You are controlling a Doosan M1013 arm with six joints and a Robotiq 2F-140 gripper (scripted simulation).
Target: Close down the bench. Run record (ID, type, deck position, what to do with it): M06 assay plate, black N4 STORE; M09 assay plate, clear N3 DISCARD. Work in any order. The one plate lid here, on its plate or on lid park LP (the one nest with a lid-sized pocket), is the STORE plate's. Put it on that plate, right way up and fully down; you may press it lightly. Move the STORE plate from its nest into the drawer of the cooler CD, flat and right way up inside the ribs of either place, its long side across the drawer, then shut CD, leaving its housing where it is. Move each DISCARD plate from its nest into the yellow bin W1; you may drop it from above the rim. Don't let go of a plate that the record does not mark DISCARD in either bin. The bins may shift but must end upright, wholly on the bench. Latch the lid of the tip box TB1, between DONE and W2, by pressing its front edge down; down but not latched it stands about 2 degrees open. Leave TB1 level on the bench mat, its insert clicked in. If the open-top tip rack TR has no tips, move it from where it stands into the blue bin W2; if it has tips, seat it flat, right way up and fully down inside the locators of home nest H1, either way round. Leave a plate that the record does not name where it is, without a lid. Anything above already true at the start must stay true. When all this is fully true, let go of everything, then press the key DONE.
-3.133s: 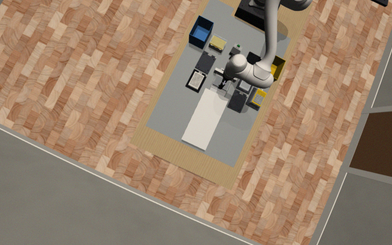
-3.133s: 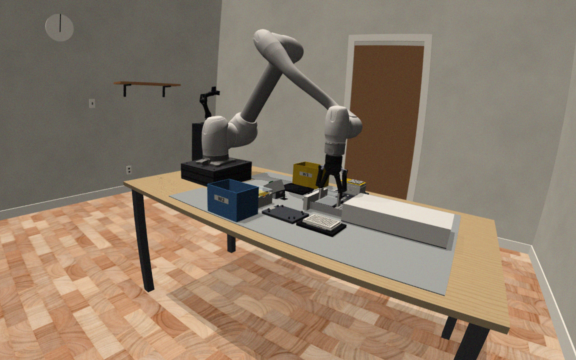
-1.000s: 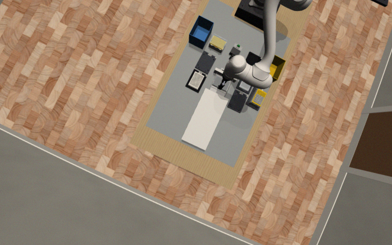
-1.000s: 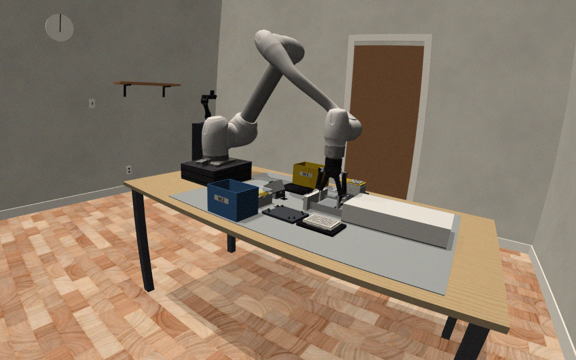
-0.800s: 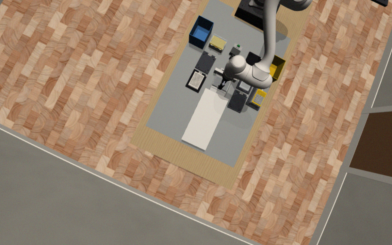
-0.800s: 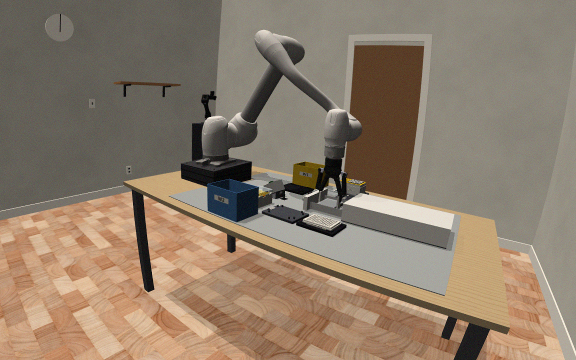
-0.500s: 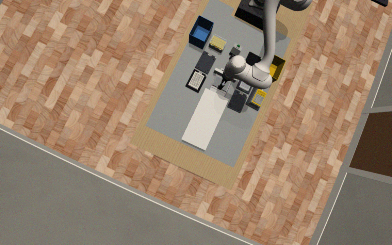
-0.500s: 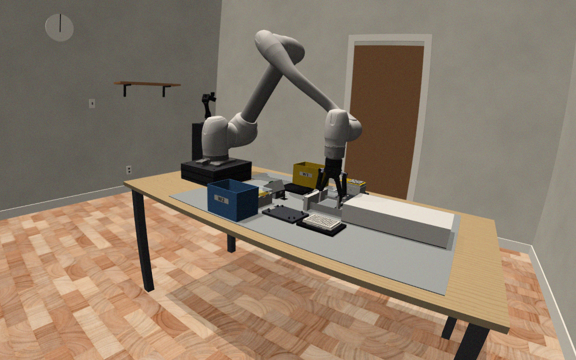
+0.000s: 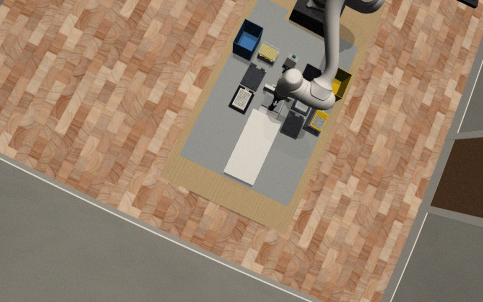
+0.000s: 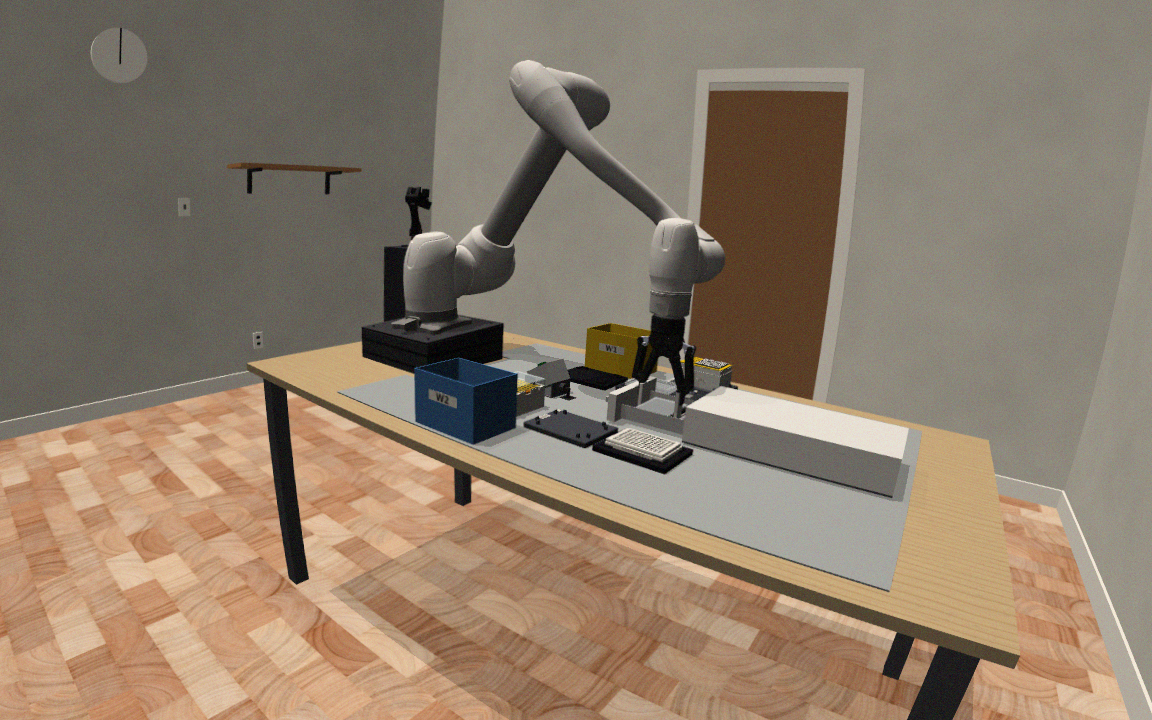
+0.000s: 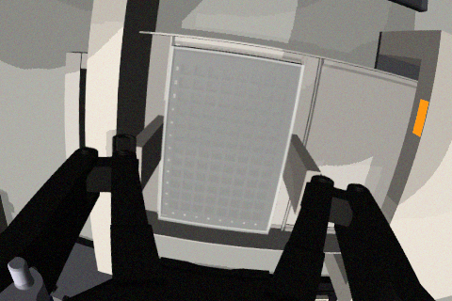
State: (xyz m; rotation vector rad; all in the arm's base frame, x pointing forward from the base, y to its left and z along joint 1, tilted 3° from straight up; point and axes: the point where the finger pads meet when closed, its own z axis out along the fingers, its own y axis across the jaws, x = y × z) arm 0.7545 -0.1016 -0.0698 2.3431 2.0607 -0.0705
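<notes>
The grey plate lid is 10 mm below my hand. Also, from my hand: nest N3: 90 mm behind, 200 mm to the left, 40 mm below; white plate: 40 mm ahead, 200 mm to the right, 20 mm below; nest N1: 90 mm ahead, 180 mm to the left, 40 mm below.
</notes>
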